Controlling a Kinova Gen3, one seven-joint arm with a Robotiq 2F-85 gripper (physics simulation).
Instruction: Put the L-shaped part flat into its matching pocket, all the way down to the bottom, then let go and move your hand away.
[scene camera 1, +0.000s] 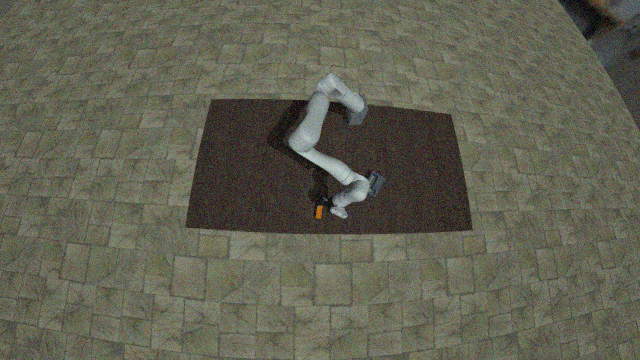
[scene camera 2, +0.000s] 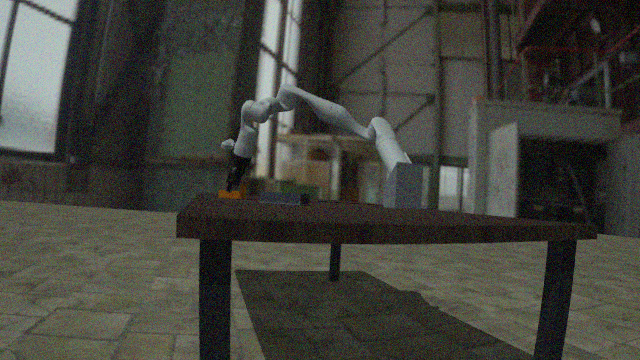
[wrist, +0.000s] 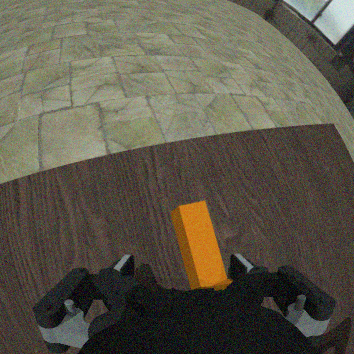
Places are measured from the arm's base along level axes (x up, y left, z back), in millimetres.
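Where they show: gripper, between the fingertips: (scene camera 1: 325, 208) (scene camera 2: 232, 188) (wrist: 182, 265); arm's base, origin of its link: (scene camera 1: 358, 106) (scene camera 2: 402, 174).
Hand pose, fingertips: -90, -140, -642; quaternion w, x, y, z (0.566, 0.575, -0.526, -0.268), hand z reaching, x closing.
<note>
Things, the pixels of their centre, and the offset from my fingertips, as dx, dy, dz. Level surfaces: height alone.
- orange L-shaped part, middle of its body: (wrist: 206, 255) (scene camera 2: 232, 190) (scene camera 1: 319, 208) -9, -30, +1
- dark wooden table, height of its surface: dx -39
- grey pocket block, middle of its body: (scene camera 2: 284, 198) (scene camera 1: 372, 184) -21, +279, +180
The orange L-shaped part (scene camera 1: 318, 211) (scene camera 2: 231, 193) (wrist: 199, 244) lies flat on the dark wooden table (scene camera 1: 250, 170) (scene camera 2: 358, 223) (wrist: 88, 211) near its front edge. In the wrist view one long arm shows; its foot is hidden under my hand. My gripper (scene camera 1: 326, 203) (scene camera 2: 233, 183) (wrist: 182, 265) is open and low over the part, with the part's near end between the two fingertips, closer to the right finger. The grey pocket block (scene camera 1: 375, 183) (scene camera 2: 284, 198) sits flat on the table beside my wrist, partly hidden by the arm in the top view.
The arm's grey base box (scene camera 1: 356, 115) (scene camera 2: 403, 185) stands at the back of the table. The table's front edge (wrist: 168, 142) runs close beyond the part, with stone floor (scene camera 1: 133, 291) below.
</note>
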